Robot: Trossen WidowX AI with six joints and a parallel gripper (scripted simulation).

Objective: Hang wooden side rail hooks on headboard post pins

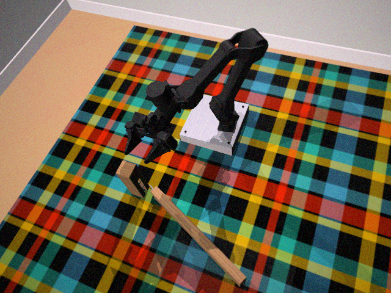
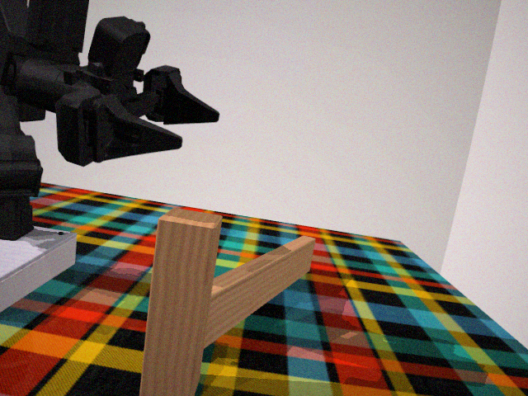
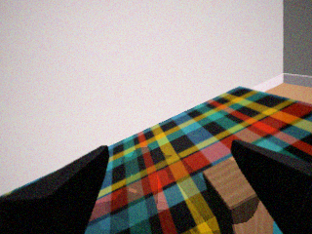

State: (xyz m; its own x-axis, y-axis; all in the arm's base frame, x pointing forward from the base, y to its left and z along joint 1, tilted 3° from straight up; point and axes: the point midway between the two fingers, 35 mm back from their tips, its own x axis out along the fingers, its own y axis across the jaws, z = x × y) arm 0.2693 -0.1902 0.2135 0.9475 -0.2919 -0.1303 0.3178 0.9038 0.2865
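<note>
Now: gripper tip 17 cm above the wooden headboard post, 5 cm to the left of it and 1 cm short of it.
</note>
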